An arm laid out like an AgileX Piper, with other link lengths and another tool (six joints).
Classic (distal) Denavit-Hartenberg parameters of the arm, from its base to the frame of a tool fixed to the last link. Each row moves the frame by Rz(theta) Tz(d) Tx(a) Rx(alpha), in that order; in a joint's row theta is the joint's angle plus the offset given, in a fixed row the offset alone. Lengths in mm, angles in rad.
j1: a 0  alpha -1.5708  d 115.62  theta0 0
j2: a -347.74  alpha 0  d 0  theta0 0.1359
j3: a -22.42  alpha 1.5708  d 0  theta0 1.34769
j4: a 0  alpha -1.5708  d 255.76  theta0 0
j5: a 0  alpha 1.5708  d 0  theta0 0
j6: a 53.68  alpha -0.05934  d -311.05  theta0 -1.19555
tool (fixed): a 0  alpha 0  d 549.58  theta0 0
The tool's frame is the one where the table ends.
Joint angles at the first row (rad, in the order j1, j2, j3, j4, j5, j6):
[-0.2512 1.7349 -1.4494 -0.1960 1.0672 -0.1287]
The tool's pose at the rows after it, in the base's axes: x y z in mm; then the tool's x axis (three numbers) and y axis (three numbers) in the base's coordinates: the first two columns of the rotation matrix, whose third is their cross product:
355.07, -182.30, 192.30, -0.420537, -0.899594, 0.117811, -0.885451, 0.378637, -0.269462
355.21, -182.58, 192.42, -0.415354, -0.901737, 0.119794, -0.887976, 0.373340, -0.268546
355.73, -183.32, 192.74, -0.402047, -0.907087, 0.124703, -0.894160, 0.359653, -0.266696
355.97, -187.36, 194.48, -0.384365, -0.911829, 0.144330, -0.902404, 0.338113, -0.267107
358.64, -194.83, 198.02, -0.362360, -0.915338, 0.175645, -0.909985, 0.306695, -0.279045
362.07, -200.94, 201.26, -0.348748, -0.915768, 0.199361, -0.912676, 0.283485, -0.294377
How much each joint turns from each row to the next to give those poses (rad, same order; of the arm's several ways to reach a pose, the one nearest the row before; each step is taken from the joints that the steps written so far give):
[0.0000 0.0000 -0.0001 0.0009 0.0024 -0.0126]
[0.0000 0.0000 0.0001 0.0000 0.0002 -0.0059]
[0.0000 0.0000 -0.0001 0.0000 0.0000 -0.0152]
[0.0000 0.0000 0.0000 -0.0152 -0.0010 -0.0163]
[0.0000 0.0000 0.0000 -0.0293 -0.0130 -0.0167]
[0.0000 0.0000 0.0001 -0.0247 -0.0167 -0.0081]

